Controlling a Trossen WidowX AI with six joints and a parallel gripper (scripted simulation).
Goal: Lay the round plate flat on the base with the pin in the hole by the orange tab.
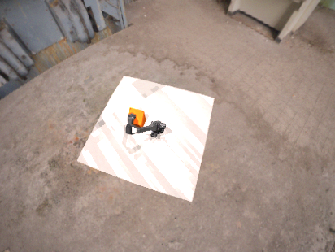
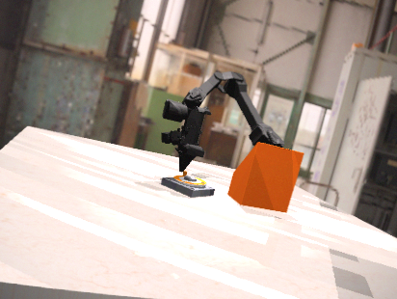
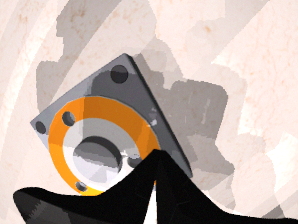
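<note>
Now: gripper tip 40 mm to the right of the base, 30 mm past it and 20 mm above it.
</note>
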